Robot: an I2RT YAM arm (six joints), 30 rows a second.
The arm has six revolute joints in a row. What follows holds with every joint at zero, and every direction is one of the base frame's. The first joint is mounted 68 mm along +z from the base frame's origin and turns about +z. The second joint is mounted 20 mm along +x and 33.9 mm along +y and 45.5 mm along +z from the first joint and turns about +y. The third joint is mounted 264 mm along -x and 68.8 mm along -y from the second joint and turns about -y. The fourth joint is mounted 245 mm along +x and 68.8 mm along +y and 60 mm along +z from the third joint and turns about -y. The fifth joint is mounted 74 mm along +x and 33.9 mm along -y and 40.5 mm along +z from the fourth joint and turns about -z. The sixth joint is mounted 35.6 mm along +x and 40.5 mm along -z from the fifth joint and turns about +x. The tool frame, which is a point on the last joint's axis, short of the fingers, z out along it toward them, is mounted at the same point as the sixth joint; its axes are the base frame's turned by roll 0, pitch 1.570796 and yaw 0 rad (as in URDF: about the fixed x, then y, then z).
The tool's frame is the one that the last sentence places.
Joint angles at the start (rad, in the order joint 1, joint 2, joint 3, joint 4, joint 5, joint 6):
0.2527, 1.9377, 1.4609, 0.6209, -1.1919, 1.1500
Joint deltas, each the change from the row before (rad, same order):
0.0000, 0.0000, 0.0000, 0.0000, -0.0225, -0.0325
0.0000, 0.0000, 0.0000, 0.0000, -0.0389, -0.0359
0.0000, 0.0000, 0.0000, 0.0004, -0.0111, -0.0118
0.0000, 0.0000, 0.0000, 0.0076, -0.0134, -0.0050
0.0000, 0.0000, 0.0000, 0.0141, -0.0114, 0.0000
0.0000, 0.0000, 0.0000, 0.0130, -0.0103, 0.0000
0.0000, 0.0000, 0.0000, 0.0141, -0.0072, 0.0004
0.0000, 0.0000, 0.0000, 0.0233, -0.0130, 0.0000
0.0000, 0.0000, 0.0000, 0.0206, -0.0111, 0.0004
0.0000, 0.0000, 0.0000, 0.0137, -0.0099, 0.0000
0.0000, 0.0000, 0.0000, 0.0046, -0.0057, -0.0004
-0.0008, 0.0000, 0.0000, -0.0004, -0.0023, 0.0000
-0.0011, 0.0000, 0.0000, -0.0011, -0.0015, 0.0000
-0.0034, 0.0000, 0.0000, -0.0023, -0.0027, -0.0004
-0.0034, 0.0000, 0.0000, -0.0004, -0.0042, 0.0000
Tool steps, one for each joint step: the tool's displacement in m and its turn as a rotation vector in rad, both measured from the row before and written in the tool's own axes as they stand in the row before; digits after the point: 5 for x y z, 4 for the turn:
0.00073, 0.00033, -0.00001, -0.0095, 0.0204, -0.0325
0.00124, 0.00061, -0.00003, -0.0177, 0.0347, -0.0359
0.00033, 0.00022, 0.00000, -0.0054, 0.0097, -0.0122
0.00011, 0.00079, 0.00000, -0.0084, 0.0107, -0.0123
-0.00021, 0.00124, 0.00000, -0.0090, 0.0080, -0.0135
-0.00020, 0.00113, 0.00000, -0.0081, 0.0073, -0.0125
-0.00034, 0.00116, 0.00000, -0.0068, 0.0045, -0.0132
-0.00051, 0.00192, -0.00001, -0.0115, 0.0085, -0.0225
-0.00046, 0.00169, -0.00001, -0.0098, 0.0073, -0.0196
-0.00023, 0.00116, 0.00000, -0.0076, 0.0071, -0.0133
0.00000, 0.00043, 0.00000, -0.0037, 0.0045, -0.0049
0.00000, -0.00005, -0.00034, -0.0005, 0.0015, 0.0003
-0.00003, -0.00013, -0.00046, 0.0002, 0.0006, 0.0010
-0.00019, -0.00035, -0.00143, 0.0015, 0.0001, 0.0017
-0.00022, -0.00019, -0.00143, 0.0004, 0.0012, 0.0002

